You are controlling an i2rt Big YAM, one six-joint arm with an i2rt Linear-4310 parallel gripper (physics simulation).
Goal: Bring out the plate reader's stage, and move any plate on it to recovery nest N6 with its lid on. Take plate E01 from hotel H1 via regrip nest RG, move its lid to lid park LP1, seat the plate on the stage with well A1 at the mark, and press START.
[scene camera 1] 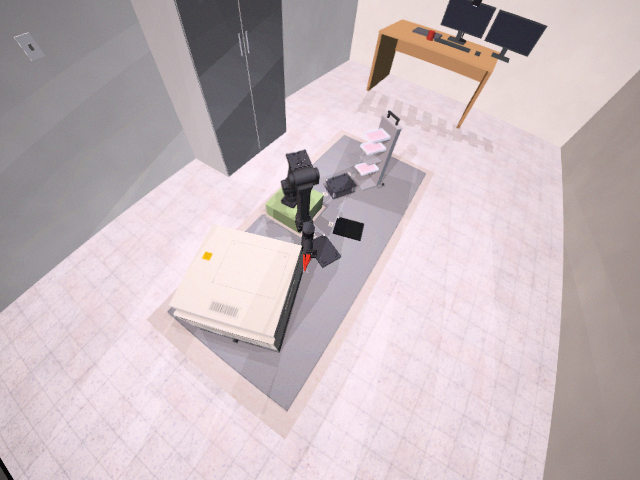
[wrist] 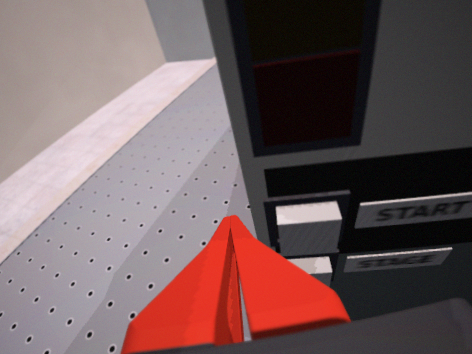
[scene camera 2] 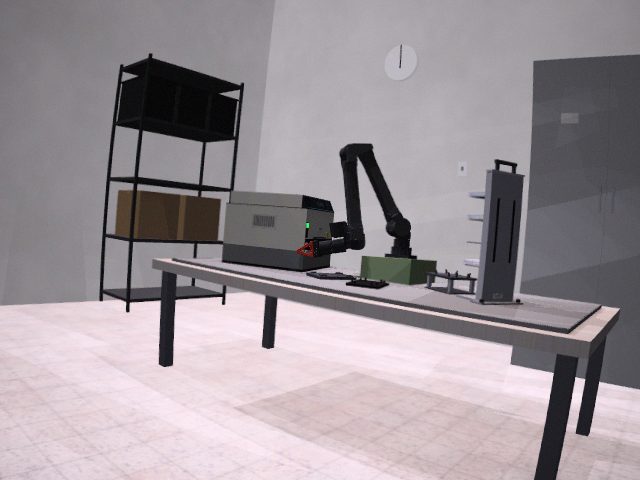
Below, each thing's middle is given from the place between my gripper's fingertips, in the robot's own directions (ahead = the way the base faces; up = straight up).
Scene:
My gripper is now 40 mm past the STAGE button (wrist: pixel 320 268) and 20 mm to the right of it. The rest, counted from my hand: plate reader (scene camera 2: pixel 295 226): 150 mm behind, 220 mm to the right, 50 mm above; START button (wrist: pixel 305 229): 40 mm behind, 20 mm to the left, 30 mm above.

